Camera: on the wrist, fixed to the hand. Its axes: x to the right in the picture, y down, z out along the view.
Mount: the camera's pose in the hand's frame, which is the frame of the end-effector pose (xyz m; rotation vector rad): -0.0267 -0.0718 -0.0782 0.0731 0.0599 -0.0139
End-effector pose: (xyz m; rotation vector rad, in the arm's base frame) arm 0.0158 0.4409 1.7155 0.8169 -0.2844 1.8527
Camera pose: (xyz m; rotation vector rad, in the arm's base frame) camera 0.0539 0.4944 1.6280 0.8096 -0.1736 1.8801
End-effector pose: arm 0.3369 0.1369 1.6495 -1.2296 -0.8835 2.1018
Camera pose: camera 0.4272 0.1839 1.6897 -1.2384 -0.7798 2.0568
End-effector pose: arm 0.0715 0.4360 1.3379 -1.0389 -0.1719 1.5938
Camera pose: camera 0.1756 0.4041 1.3493 -1.0253 -0.0795 1.5434
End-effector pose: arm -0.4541 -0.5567 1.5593 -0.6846 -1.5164 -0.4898
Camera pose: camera -0.4461 -0.6650 1.5456 -0.5980 -1.4764 -0.4593
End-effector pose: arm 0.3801 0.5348 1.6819 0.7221 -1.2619 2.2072
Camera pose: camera 0.4304 0.6318 1.6750 0.6852 -1.1490 2.2566
